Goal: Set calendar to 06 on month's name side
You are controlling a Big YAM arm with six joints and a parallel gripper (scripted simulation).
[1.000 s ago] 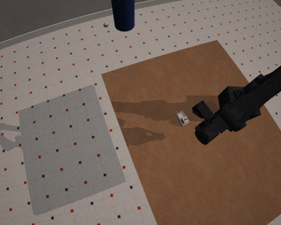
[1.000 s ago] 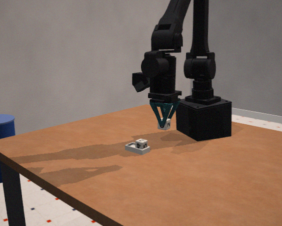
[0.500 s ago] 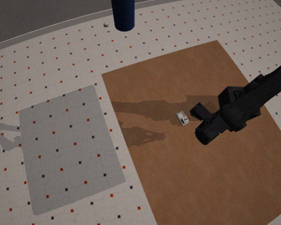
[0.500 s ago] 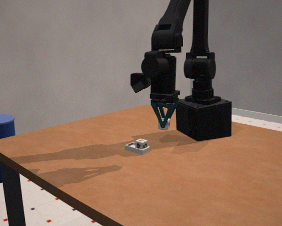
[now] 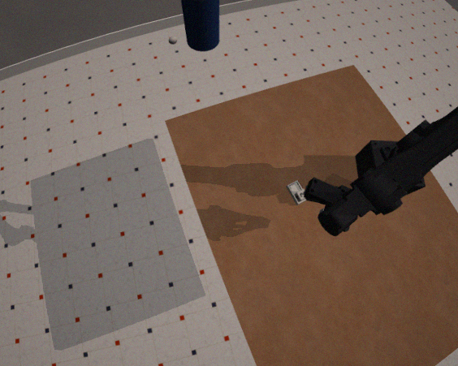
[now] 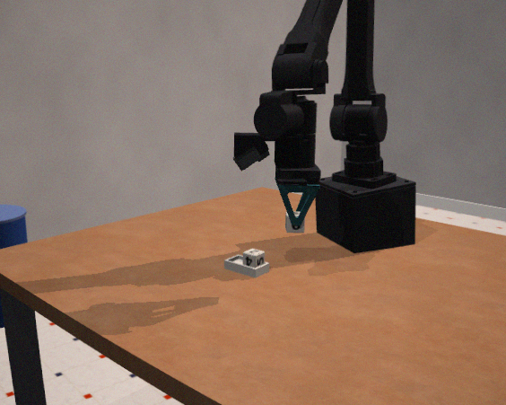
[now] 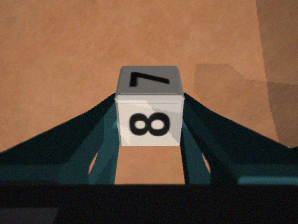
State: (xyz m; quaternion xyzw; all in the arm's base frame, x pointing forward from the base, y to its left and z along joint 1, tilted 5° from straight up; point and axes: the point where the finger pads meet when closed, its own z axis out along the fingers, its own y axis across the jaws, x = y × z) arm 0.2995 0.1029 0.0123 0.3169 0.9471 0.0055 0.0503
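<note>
Right now the white digit cube is 10 mm below my hand. Round my hand: white tray: 110 mm to the right, 110 mm below, 20 mm ahead.
</note>
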